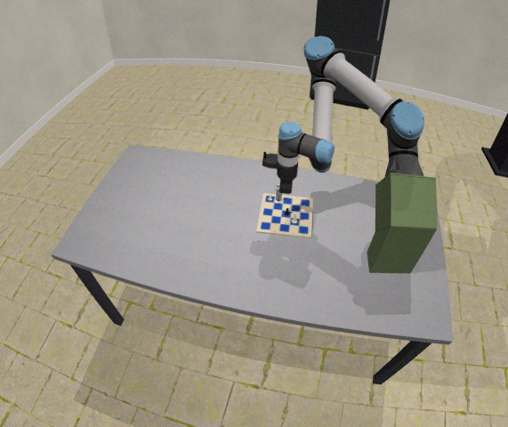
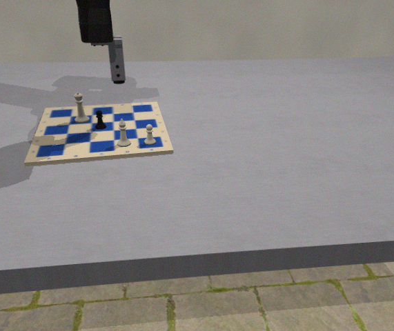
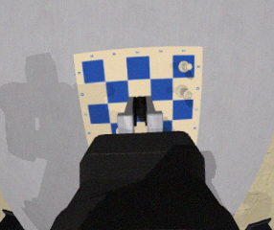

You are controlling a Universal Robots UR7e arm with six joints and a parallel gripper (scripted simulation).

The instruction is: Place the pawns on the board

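My hand is 40 mm past the cream chessboard and 110 mm above it. Also, from my hand: white bishop 70 mm to the right, 80 mm below; white queen 70 mm behind, 40 mm to the left, 80 mm below; white pawn 40 mm ahead, 80 mm to the right, 90 mm below.
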